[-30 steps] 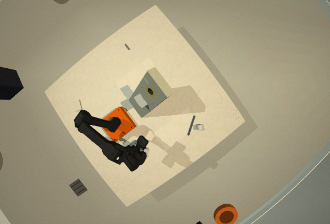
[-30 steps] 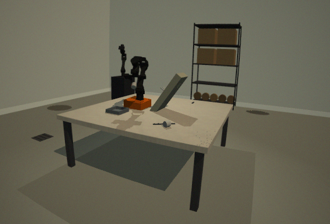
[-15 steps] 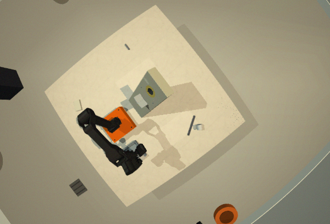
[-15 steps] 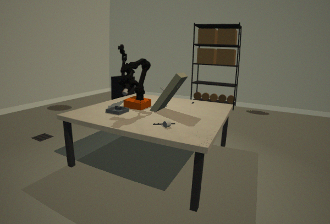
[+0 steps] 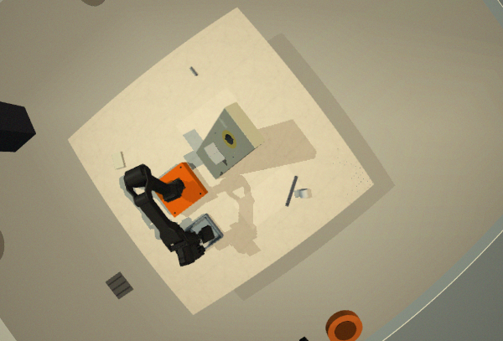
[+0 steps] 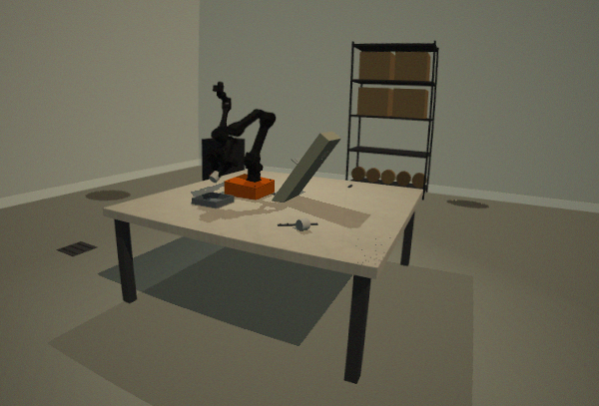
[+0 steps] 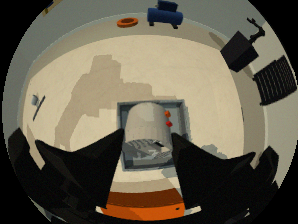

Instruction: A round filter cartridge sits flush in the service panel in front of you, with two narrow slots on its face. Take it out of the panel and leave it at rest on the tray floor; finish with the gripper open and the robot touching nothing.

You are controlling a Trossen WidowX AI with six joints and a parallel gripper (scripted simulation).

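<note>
Now: gripper tip 20 mm past the grey tray, 10 mm to the right of it and 130 mm above it. From my gripper tip the other things lie so: white filter cartridge: right at my gripper tip; then small pale block: 230 mm behind, 600 mm to the left, 130 mm below.
</note>
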